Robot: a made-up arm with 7 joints.
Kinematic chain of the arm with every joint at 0, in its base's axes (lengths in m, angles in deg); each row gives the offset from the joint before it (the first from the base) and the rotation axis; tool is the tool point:
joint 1: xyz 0 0 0.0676 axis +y
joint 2: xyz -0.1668 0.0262 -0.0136 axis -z
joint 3: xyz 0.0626 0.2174 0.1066 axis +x
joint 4: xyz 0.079 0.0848 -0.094 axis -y
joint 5: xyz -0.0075 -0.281 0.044 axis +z
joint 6: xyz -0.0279 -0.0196 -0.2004 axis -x
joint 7: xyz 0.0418 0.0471 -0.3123 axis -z
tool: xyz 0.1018 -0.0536 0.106
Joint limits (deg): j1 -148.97..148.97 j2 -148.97..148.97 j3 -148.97..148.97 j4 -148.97..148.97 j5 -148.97..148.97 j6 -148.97..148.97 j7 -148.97..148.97
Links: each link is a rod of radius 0.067 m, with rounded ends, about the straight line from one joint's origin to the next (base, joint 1, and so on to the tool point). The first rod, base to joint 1, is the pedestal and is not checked.
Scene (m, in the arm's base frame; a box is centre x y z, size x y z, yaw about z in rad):
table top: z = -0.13
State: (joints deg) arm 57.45 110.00 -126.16 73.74 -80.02 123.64 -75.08
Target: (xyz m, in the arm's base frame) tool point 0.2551 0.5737 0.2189
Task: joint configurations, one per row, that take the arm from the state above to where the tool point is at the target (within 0.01 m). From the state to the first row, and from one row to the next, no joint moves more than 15 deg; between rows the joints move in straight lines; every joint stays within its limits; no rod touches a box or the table.
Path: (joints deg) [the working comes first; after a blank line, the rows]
Joints at the target: 19.83 -17.07 -148.97 148.97 -97.00 101.59 -84.06
Straight joint move there: clear.

1: 53.27 95.88 -128.69 82.10 -81.91 121.19 -76.08
2: 49.09 81.76 -131.23 90.46 -83.79 118.74 -77.07
3: 44.91 67.64 -133.76 98.82 -85.68 116.29 -78.07
4: 40.73 53.53 -136.30 107.18 -87.57 113.84 -79.07
5: 36.55 39.41 -138.83 115.53 -89.45 111.39 -80.07
6: 32.37 25.29 -141.37 123.89 -91.34 108.94 -81.06
7: 28.19 11.17 -143.90 132.25 -93.23 106.49 -82.06
8: 24.01 -2.95 -146.44 140.61 -95.11 104.04 -83.06
9: 19.83 -17.07 -148.97 148.97 -97.00 101.59 -84.06

